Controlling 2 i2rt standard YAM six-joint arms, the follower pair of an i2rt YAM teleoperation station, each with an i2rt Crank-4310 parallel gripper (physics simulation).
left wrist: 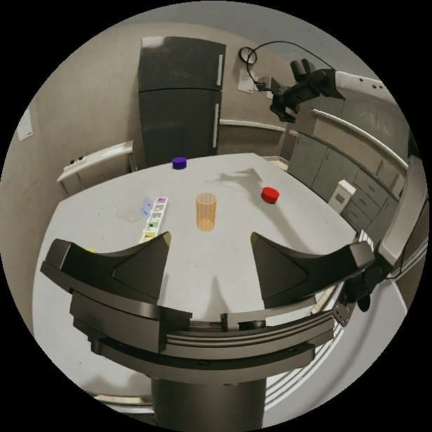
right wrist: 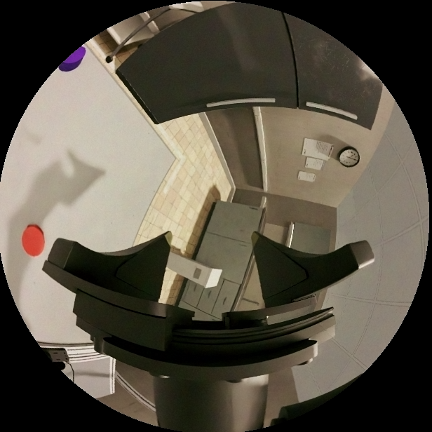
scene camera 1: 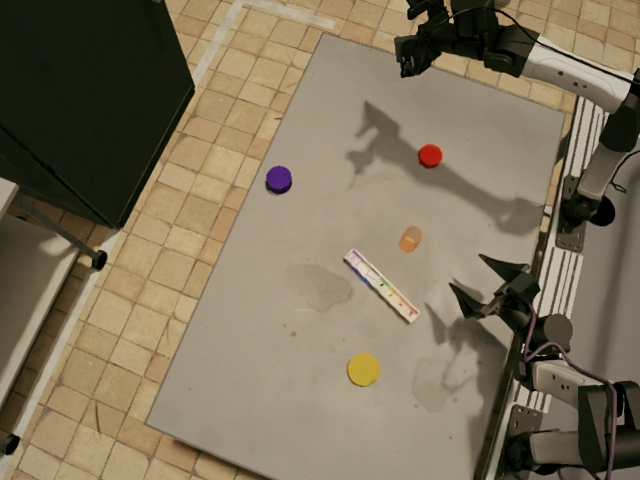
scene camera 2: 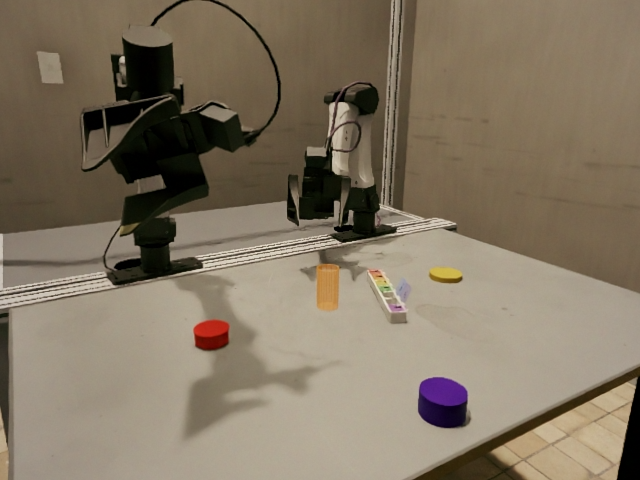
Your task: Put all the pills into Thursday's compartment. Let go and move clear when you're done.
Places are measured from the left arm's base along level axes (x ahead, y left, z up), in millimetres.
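Where they show: left gripper, fingertip midpoint: (scene camera 1: 464, 268) (scene camera 2: 319, 224); right gripper, fingertip midpoint: (scene camera 2: 108, 204); left arm's base at its link origin: (scene camera 1: 516, 452) (scene camera 2: 364, 234); right arm's base at its link origin: (scene camera 1: 572, 213) (scene camera 2: 156, 272).
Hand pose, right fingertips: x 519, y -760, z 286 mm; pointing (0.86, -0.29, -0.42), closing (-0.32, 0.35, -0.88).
Each offset is from my right fingertips to the top centre of the thing. "pt": to the spot under its first point.
The pill organizer {pt 145 mm back, 523 mm left, 255 mm down} (scene camera 1: 388, 294) (scene camera 2: 383, 297) (left wrist: 152, 226) lies on the table. Its purple end lid is shut. Beside it two compartments are open, their blue-violet lids {62 mm back, 499 mm left, 225 mm down} (scene camera 2: 403, 290) (left wrist: 146, 207) tipped back. Small white pills (left wrist: 157, 209) seem to show in both open compartments, too small to count. The orange see-through bottle {156 mm back, 388 mm left, 199 mm down} (scene camera 1: 410, 239) (scene camera 2: 327, 287) (left wrist: 205, 212) stands upright and apart from the organizer; no pills show in it. My left gripper (scene camera 1: 465, 268) (scene camera 2: 317, 225) (left wrist: 210, 233) is open and empty, back from the bottle. My right gripper (right wrist: 211, 233) is open and empty, high at the table's far side.
A red disc {145 mm back, 154 mm left, 253 mm down} (scene camera 1: 430, 156) (scene camera 2: 211, 334) (left wrist: 270, 195) (right wrist: 33, 240), a purple disc {183 mm ahead, 339 mm left, 246 mm down} (scene camera 1: 279, 179) (scene camera 2: 442, 403) (left wrist: 179, 163) (right wrist: 72, 59) and a yellow disc {145 mm back, 696 mm left, 267 mm down} (scene camera 1: 363, 369) (scene camera 2: 445, 274) lie around the organizer and bottle. The purple one is near the table's edge.
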